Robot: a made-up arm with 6 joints. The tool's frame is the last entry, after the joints.
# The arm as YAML. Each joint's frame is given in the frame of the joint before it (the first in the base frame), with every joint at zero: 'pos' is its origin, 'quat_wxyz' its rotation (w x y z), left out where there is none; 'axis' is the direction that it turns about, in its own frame. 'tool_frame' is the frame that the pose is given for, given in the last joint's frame.
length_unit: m
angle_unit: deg
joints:
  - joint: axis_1
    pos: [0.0, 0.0, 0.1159]
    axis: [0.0, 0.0, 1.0]
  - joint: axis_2
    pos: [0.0, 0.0, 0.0]
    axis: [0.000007, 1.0, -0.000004]
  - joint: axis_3
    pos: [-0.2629, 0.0, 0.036]
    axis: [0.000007, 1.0, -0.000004]
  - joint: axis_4
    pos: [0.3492, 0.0, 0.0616]
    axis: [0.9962, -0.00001, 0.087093]
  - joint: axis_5
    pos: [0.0, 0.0, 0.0]
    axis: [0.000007, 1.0, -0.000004]
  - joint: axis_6
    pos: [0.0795, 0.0, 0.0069]
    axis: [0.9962, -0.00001, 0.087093]
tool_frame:
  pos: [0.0, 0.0, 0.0]
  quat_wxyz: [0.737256, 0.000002, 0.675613, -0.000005]
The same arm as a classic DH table. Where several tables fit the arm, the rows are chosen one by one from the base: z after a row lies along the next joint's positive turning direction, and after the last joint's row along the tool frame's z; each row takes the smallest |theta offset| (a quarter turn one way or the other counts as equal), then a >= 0, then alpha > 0; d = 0 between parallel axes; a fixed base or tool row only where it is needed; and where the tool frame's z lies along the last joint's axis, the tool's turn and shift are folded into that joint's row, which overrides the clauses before.
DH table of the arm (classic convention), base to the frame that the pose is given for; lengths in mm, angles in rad. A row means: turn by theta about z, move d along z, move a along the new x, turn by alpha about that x. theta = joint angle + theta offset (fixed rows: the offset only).
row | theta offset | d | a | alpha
axis_1 | 0 | 115.9 | 0 | -1.5708
axis_2 | 0.1361 | 0 | -265.4 | 0
axis_3 | 1.3475 | 0 | -31 | 1.5708
axis_4 | 0 | 353.2 | 0 | -1.5708
axis_5 | 0 | 0 | 0.1 | 1.5708
axis_6 | 0 | 79.8 | 0 | 0

